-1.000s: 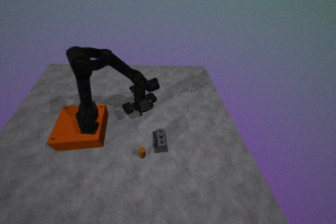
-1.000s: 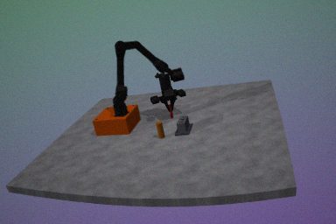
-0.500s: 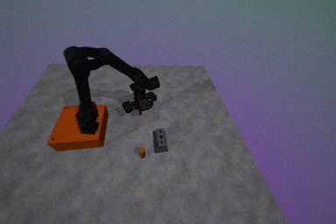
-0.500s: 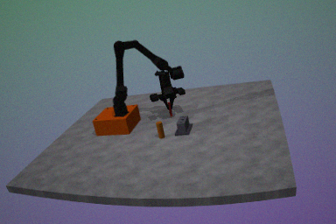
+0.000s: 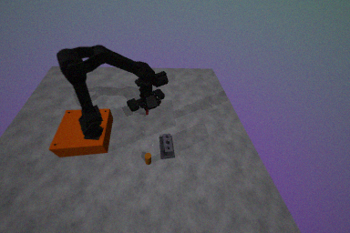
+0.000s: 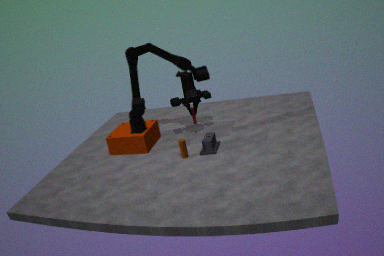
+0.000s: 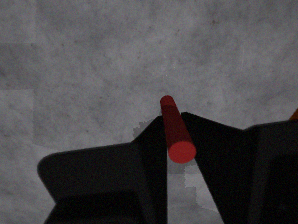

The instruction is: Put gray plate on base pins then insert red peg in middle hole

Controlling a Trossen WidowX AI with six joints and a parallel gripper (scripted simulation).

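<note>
The gray plate lies 16 cm to the right of my gripper tip, 13 cm ahead of it and 5 cm below it. Round my gripper tip: red peg right at my gripper tip; orange cylinder 24 cm to the right, 6 cm below, 4 cm ahead; dark base 16 cm to the right, 13 cm ahead, 9 cm below.
</note>
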